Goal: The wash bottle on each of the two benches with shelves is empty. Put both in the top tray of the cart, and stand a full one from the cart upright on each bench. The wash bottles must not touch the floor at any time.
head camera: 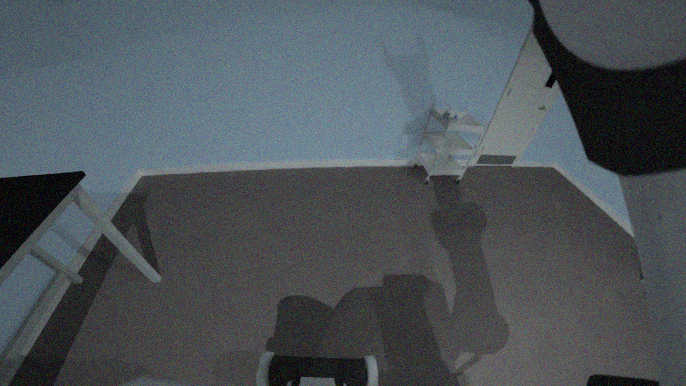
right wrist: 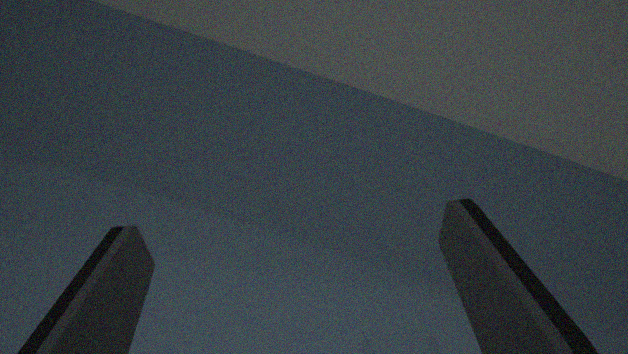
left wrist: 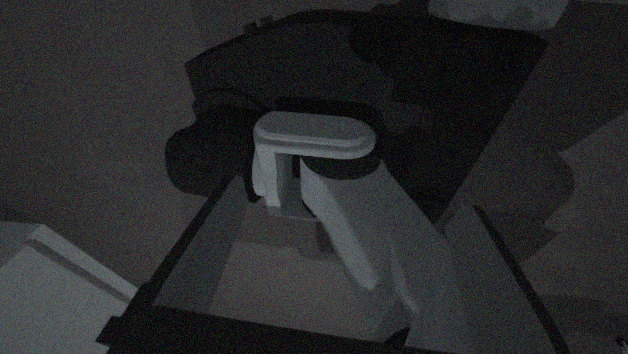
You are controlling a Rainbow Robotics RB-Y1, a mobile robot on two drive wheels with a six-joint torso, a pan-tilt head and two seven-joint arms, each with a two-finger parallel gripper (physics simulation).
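Where they show: left gripper, between the fingertips: [left wrist: 347, 203]; right gripper, between the fingertips: [right wrist: 294, 233]; robot's base, origin of its link: [head camera: 317, 376].
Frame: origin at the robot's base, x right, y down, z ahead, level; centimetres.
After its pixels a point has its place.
The white three-tier cart [head camera: 470, 128] @(x 128.9, y -69.9, z 174.9 cm) stands at the far wall, right of the middle in the head view. Small items, one with a blue part, show on its top tray; they are too small and blurred to identify. A bench with a black top [head camera: 35, 215] @(x -109.6, y -91.5, z 25.6 cm) and pale legs shows in part at the left edge; no wash bottle shows on that part, and its shelves are outside the view. My right gripper [right wrist: 294, 233] @(x -0.1, y -181.8, z 36.6 cm) is open and empty, raised towards the wall and ceiling. My left gripper [left wrist: 347, 203] @(x -22.0, y -54.6, z -22.7 cm) is open beside my own body, with no object between its fingers.
A white door [head camera: 520, 110] @(x 219.8, y -84.2, z 223.8 cm) is right of the cart. The brown-grey floor [head camera: 300, 225] @(x -20.3, y -0.1, z 107.4 cm) lies between my base [head camera: 317, 370] @(x -0.3, y -19.1, z 1.3 cm) and the cart, with shadows across it. My right arm [head camera: 635, 110] @(x 9.7, y -146.1, z -6.1 cm) covers the upper right. A pale flat surface [left wrist: 60, 295] @(x 135.1, y -29.5, z -195.8 cm) shows at the lower left in the left wrist view.
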